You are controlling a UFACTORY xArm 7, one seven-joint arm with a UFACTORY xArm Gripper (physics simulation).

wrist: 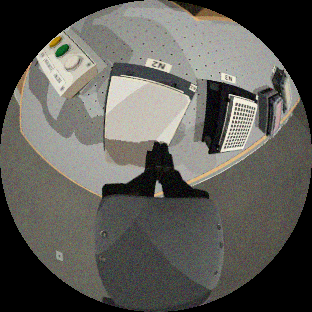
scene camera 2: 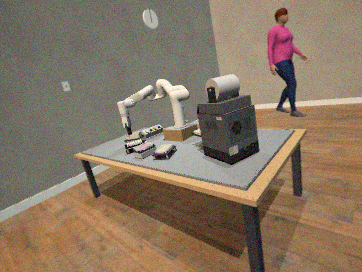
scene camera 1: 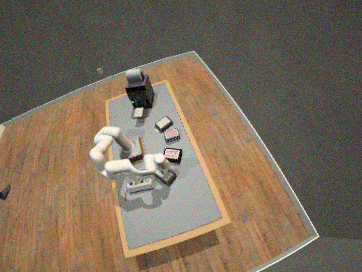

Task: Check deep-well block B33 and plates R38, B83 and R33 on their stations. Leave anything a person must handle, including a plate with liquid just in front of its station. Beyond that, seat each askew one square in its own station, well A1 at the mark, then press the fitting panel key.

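My gripper point(scene camera 1: 164, 169) point(scene camera 2: 128, 131) point(wrist: 157, 150) is shut and empty. Its tips overlap the near right part of a pale, smooth-topped block or plate point(wrist: 140, 105) on the dark station N2 point(wrist: 120, 70); touching or not cannot be told. An A1 mark is at that station's far right corner. A white plate with a grid of dark wells point(scene camera 1: 172, 153) point(wrist: 241, 122) lies on the black station N3 point(wrist: 215, 100), with a wide black strip on its left. A pink-topped plate point(scene camera 1: 172, 133) point(scene camera 2: 144, 147) point(wrist: 277, 115) and a pale-topped plate point(scene camera 1: 163, 122) point(scene camera 2: 165, 149) lie farther along. Plate names are unreadable.
A key panel point(scene camera 1: 140, 185) point(wrist: 70, 70) with coloured keys stands left of N2 in the wrist view. A dark machine point(scene camera 1: 140, 92) point(scene camera 2: 228, 130) with a roll on top stands at the table's other end, a pale plate point(scene camera 1: 138, 112) before it. A person point(scene camera 2: 282, 47) is beyond the table.
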